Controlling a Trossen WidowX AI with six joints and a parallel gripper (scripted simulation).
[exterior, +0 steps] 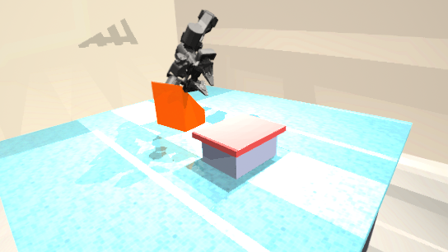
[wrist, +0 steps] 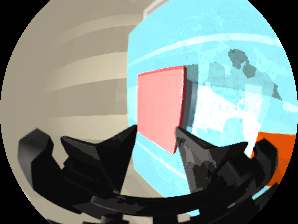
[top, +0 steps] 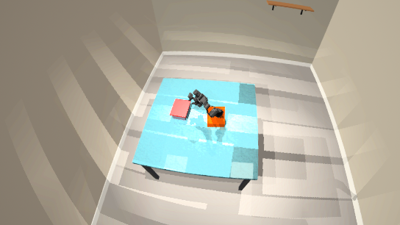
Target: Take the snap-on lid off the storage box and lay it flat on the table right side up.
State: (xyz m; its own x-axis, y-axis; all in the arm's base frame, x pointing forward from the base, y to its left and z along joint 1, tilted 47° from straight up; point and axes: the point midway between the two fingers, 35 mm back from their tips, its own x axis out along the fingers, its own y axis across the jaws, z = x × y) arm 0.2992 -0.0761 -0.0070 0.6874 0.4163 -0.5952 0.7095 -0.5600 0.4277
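Right now my gripper tip is 120 mm short of the red lid and 110 mm above it. From my gripper tip the other things lie so: grey storage box 120 mm ahead, 160 mm below.
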